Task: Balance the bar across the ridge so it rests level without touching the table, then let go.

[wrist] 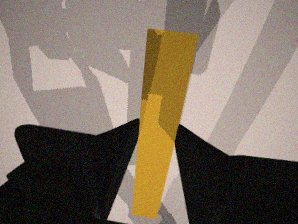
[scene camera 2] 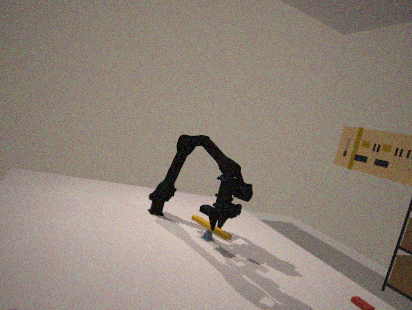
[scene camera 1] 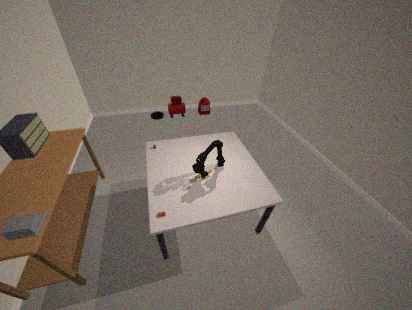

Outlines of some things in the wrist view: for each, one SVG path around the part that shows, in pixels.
My gripper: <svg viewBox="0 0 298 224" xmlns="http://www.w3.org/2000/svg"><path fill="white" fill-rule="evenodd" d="M179 124L175 138L175 150L189 224L298 224L298 161L276 160L247 155L228 156L228 154ZM140 119L136 118L99 135L72 132L34 124L18 126L14 134L24 162L7 174L8 181L0 186L0 224L128 224L107 219L138 141Z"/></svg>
A yellow bar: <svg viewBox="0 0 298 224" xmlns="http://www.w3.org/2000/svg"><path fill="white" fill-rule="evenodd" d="M147 29L132 215L157 219L189 84L198 35L186 32Z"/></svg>
